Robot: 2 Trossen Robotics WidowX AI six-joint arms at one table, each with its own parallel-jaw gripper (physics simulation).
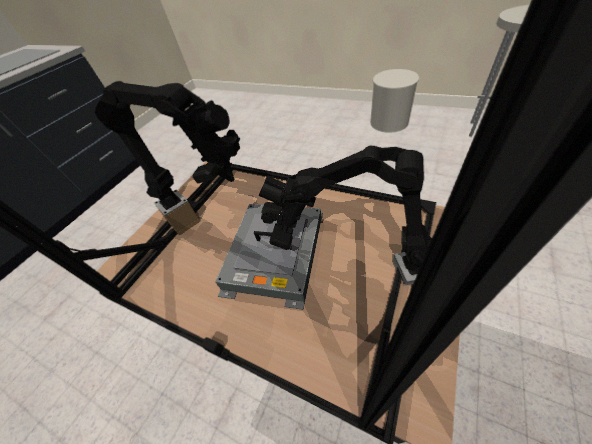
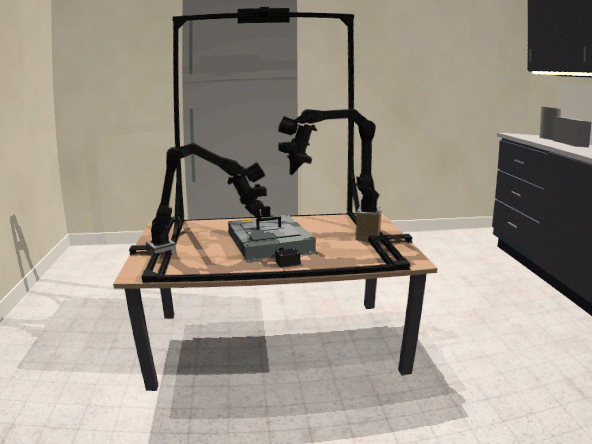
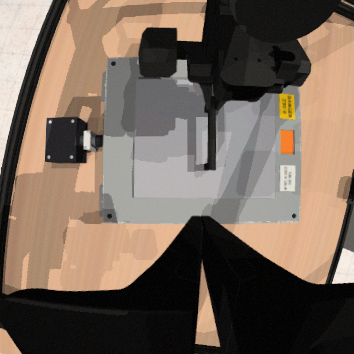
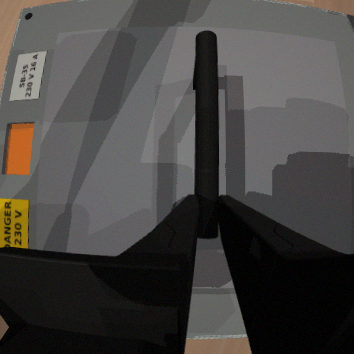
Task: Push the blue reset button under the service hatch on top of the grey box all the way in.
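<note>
The grey box (image 1: 225,281) (image 2: 260,249) (image 3: 117,150) (image 4: 280,17) lies flat on the table. Its service hatch (image 3: 165,180) (image 4: 300,65) lies over the middle of the top; whether it is slightly raised I cannot tell. A black bar handle (image 1: 262,233) (image 2: 270,219) (image 3: 211,140) (image 4: 206,125) stands on the hatch. My right gripper (image 1: 283,241) (image 4: 206,203) is shut on one end of this handle, a finger on each side. My left gripper (image 1: 230,177) (image 2: 292,172) (image 3: 199,223) is shut and empty, high above the table. The blue reset button does not show.
A black cube (image 2: 288,257) (image 3: 65,140) sits beside the box, joined by a short fitting. Orange (image 3: 287,142) and yellow (image 3: 287,106) labels are on the box's rim. My right arm reaches over the box. Black frame rails run along the edges of the table (image 2: 330,265).
</note>
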